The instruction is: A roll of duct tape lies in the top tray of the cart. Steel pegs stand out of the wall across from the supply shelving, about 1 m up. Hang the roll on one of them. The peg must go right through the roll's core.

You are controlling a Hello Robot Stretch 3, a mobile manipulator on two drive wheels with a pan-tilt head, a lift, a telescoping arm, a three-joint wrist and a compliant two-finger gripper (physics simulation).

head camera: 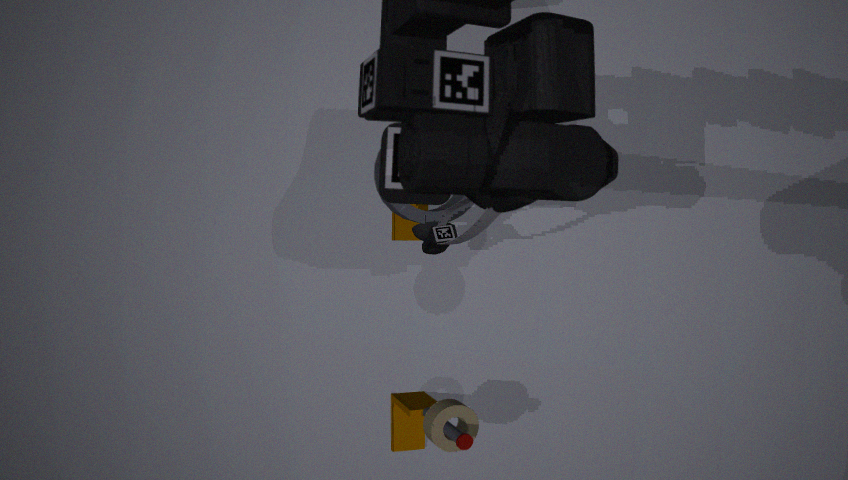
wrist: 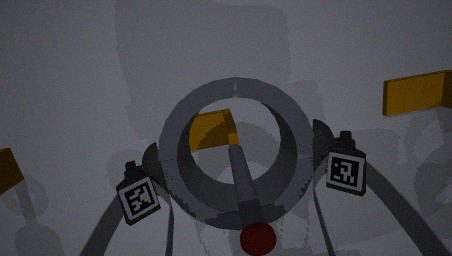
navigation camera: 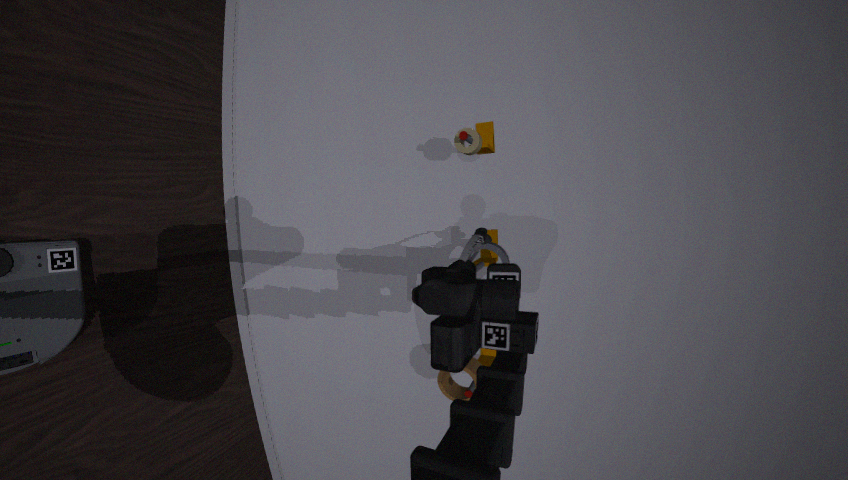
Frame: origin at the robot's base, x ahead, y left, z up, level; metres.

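Where they show: gripper, fingertip midpoint: [navigation camera: 483, 266].
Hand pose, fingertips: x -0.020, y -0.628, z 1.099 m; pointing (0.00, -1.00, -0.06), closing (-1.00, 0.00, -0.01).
Observation:
After its pixels a point has its place.
My gripper [wrist: 236, 149] {z 1.099, x -0.020, y -0.628 m} is shut on the grey duct tape roll [wrist: 170, 145], one fingertip at each side of it. In the wrist view a grey steel peg [wrist: 244, 180] comes from a yellow bracket [wrist: 210, 131] and runs through the roll's core. Its red tip [wrist: 258, 239] shows on the camera side, over the roll's lower rim. The peg lies low in the core; whether it touches is unclear. One fingertip [head camera: 434, 237] {z 1.112, x 0.040, y -0.571 m} [navigation camera: 480, 233] {z 1.103, x 0.048, y -0.587 m} shows beside the middle bracket [head camera: 404, 228] {z 1.099, x 0.040, y -0.707 m} [navigation camera: 492, 237] {z 1.101, x 0.036, y -0.706 m}. The wrist hides the roll in the head view.
A small beige roll [head camera: 437, 425] {z 1.104, x 0.221, y -0.567 m} [navigation camera: 458, 145] {z 1.068, x 0.219, y -0.567 m} hangs on a neighbouring red-tipped peg with a yellow bracket [head camera: 407, 431] {z 1.093, x 0.278, y -0.692 m} [navigation camera: 486, 136] {z 1.095, x 0.269, y -0.693 m}. A wider tan roll [navigation camera: 446, 380] {z 1.023, x -0.284, y -0.609 m} hangs on the other side, partly behind my arm. Brackets also flank the wrist view, left [wrist: 7, 170] and right [wrist: 412, 95].

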